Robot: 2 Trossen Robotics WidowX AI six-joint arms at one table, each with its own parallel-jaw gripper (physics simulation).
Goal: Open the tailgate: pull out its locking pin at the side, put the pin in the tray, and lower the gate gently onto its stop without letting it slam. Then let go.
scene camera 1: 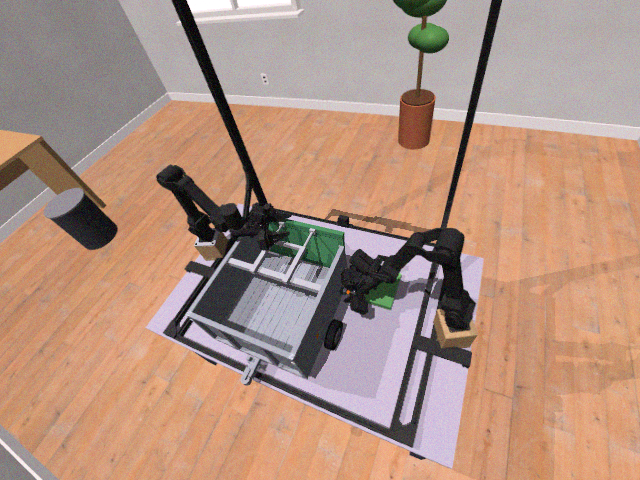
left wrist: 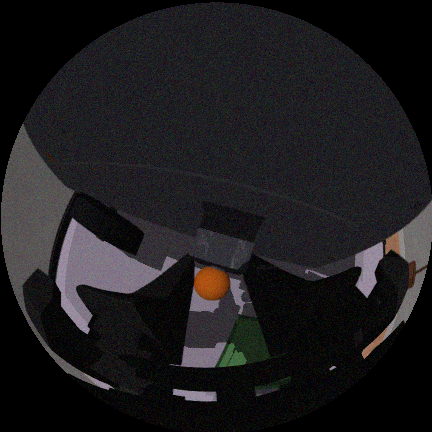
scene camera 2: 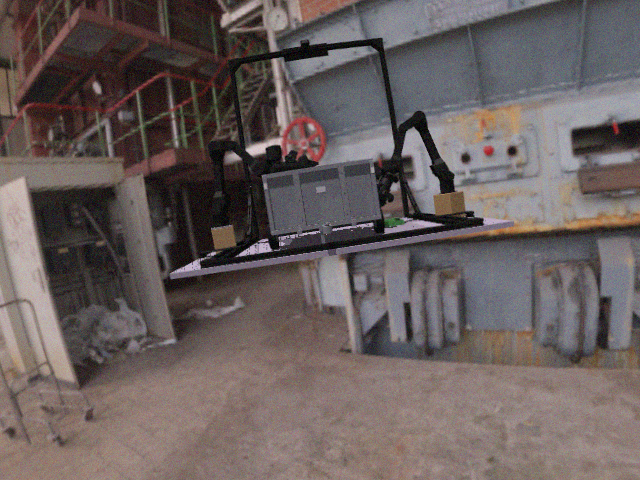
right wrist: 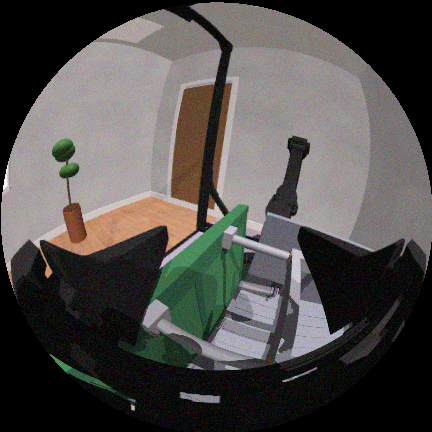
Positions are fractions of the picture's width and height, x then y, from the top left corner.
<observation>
The left gripper (scene camera 1: 0.54, 0.62) is part open and touches a grey truck bed (scene camera 2: 0.50, 0.41). The right gripper (scene camera 1: 0.45, 0.47) is open, holding nothing. Further things: an orange-headed locking pin (left wrist: 0.49, 0.65), a green tailgate (right wrist: 0.46, 0.66) and a green tray (left wrist: 0.57, 0.80).
The left gripper is seen too in the left wrist view (left wrist: 0.50, 0.60). The right gripper also shows in the right wrist view (right wrist: 0.55, 0.54). Scene camera 2 misses the orange-headed locking pin, which is hidden by the grey truck bed.
</observation>
